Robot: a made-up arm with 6 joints.
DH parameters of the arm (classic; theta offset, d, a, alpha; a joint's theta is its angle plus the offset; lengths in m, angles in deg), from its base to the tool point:
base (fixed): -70.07 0 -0.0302 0
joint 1: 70.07 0.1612 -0.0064 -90
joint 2: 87.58 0 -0.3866 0
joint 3: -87.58 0.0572 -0.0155 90
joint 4: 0 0.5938 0.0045 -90
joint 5: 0 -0.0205 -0.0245 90
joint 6: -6.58 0 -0.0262 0
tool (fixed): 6.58 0.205 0 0
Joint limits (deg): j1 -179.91..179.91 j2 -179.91..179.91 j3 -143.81..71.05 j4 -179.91..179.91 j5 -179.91..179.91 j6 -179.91..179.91
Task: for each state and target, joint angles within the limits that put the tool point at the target. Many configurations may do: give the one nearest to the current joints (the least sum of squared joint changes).
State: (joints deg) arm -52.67 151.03 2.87 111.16 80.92 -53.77
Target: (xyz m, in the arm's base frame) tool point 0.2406 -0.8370 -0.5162
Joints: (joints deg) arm -87.15 135.22 -3.44 115.76 62.13 -51.90
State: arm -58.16 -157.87 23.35 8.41 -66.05 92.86
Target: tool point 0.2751 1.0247 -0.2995
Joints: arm -105.34 -123.70 27.96 -0.43 -39.04 95.65
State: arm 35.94 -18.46 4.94 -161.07 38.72 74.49
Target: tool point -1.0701 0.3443 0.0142
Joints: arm -12.90 -69.30 -30.02 -166.16 44.43 75.58
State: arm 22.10 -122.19 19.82 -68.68 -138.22 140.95
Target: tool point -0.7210 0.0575 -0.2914
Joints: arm 10.24 -125.87 19.07 -70.03 -141.47 140.80
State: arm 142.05 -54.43 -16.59 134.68 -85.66 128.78
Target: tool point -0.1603 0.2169 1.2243
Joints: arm 136.10 4.11 4.13 135.33 -55.12 131.44
